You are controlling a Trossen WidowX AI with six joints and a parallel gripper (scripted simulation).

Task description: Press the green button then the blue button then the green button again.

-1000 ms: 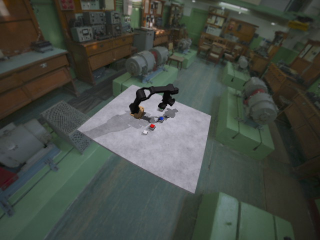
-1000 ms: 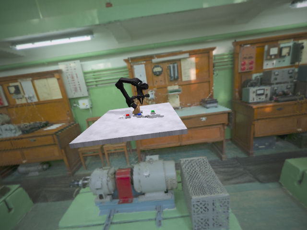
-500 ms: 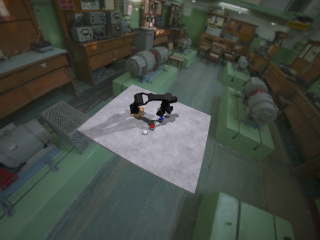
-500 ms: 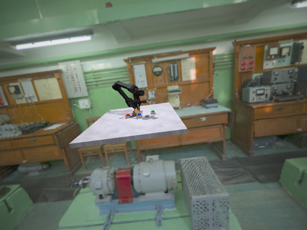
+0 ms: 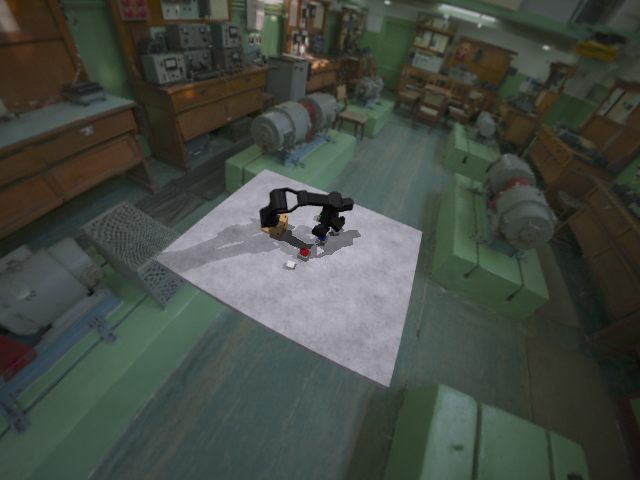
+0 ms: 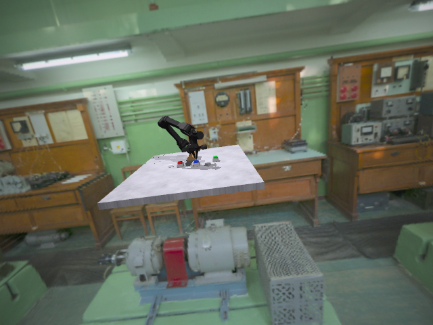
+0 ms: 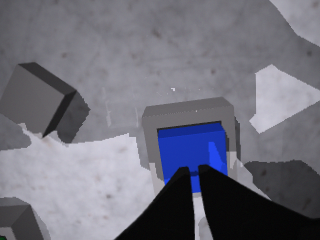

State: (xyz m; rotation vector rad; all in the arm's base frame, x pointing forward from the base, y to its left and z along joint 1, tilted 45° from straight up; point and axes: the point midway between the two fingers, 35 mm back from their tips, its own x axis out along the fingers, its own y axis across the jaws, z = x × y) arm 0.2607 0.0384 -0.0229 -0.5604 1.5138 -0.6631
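The blue button is 2 cm below my gripper tip. Round my gripper tip: small grey block 8 cm to the left, 4 cm below, 4 cm ahead; then green button 15 cm to the left, 6 cm behind, 2 cm below; then red button 13 cm to the right, 4 cm behind, 2 cm below.
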